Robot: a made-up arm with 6 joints.
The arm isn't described. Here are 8 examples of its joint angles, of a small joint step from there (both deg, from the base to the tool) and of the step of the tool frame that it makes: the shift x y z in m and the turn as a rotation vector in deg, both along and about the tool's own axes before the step.
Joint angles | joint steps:
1: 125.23 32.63 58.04 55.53 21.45 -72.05 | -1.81 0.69 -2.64 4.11 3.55 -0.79
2: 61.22 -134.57 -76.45 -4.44 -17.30 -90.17 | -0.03 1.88 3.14 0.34 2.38 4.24
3: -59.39 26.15 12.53 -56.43 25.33 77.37 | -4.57 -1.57 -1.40 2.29 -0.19 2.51
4: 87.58 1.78 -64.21 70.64 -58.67 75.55 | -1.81 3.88 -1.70 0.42 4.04 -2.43
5: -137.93 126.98 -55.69 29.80 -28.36 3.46 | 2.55 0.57 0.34 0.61 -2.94 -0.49
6: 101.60 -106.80 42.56 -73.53 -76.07 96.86 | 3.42 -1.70 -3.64 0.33 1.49 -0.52
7: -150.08 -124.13 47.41 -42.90 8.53 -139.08 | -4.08 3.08 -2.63 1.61 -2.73 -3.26
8: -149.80 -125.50 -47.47 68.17 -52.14 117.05 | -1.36 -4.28 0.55 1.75 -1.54 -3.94
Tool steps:
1: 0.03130 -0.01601 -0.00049 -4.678 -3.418 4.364
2: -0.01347 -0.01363 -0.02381 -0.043 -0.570 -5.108
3: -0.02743 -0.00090 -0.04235 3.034 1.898 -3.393
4: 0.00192 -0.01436 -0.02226 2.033 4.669 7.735
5: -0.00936 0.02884 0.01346 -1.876 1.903 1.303
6: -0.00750 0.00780 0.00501 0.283 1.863 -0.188
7: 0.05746 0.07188 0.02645 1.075 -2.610 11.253
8: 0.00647 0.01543 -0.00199 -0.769 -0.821 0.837
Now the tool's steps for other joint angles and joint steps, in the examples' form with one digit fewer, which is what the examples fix.
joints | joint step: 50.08 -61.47 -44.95 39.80 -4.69 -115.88 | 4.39 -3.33 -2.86 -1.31 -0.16 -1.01
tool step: -0.0248 0.0037 0.0018 2.43 -0.16 -2.84
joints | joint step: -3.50 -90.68 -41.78 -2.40 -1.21 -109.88 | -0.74 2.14 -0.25 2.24 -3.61 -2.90
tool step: 0.0135 0.0299 0.0001 1.54 3.52 7.37
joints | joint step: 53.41 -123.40 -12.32 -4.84 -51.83 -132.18 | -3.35 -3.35 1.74 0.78 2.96 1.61
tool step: -0.0005 -0.0206 -0.0160 -0.37 -4.17 -2.77
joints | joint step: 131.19 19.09 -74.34 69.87 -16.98 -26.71 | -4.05 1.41 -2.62 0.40 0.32 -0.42
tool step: -0.0011 -0.0039 -0.0037 -2.30 0.71 4.78
